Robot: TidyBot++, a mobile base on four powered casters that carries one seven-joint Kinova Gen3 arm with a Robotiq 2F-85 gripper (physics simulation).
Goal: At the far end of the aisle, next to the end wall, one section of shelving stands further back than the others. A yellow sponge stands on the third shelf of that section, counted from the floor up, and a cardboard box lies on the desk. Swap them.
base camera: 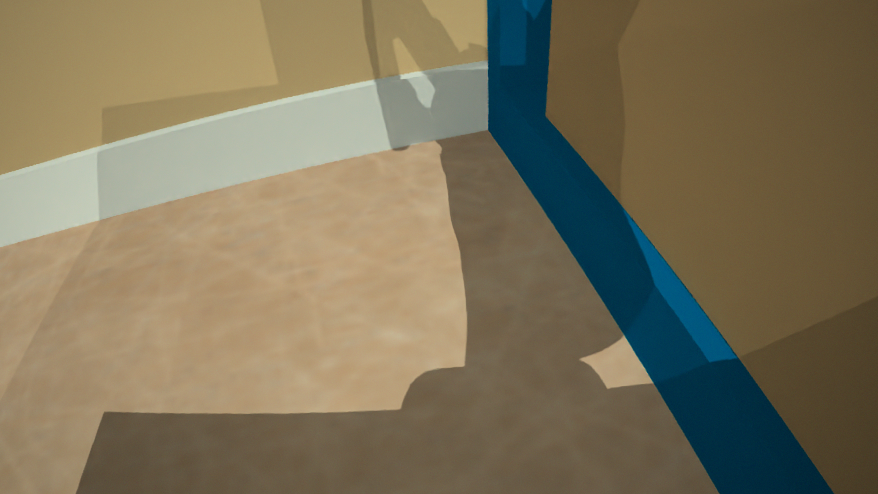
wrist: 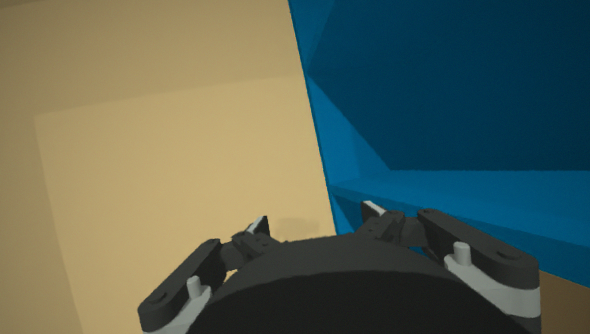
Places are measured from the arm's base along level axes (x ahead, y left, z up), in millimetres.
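Pixels of known places: gripper, between the fingertips: point(wrist: 314, 219).
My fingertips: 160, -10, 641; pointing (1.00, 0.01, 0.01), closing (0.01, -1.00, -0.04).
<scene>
Behind a point stands the place of what it marks, as x, y, z.
My gripper point(wrist: 314, 219) @[160, -10, 641] is open, with nothing between its fingers. It points toward the place where a blue shelving section point(base camera: 564, 184) @[489, -114, -338] point(wrist: 475, 192) @[280, -262, 594] meets the tan end wall point(base camera: 184, 49) @[625, 252, -225] point(wrist: 175, 165) @[577, 454, 777]. In the wrist view a blue shelf board runs behind and to the right of the right finger, and the part of the shelf compartment in view above it holds no object. The yellow sponge does not show in either view. The desk and the cardboard box on it do not show either.
In the base camera view a white baseboard point(base camera: 245, 150) @[619, 216, -354] runs along the wall at the left and meets the blue upright in the corner. A large brown surface point(base camera: 736, 153) point(wrist: 565, 302), perhaps a box, stands beyond the low blue rail. Robot shadows fall on the floor point(base camera: 306, 276) @[455, 128, -397].
</scene>
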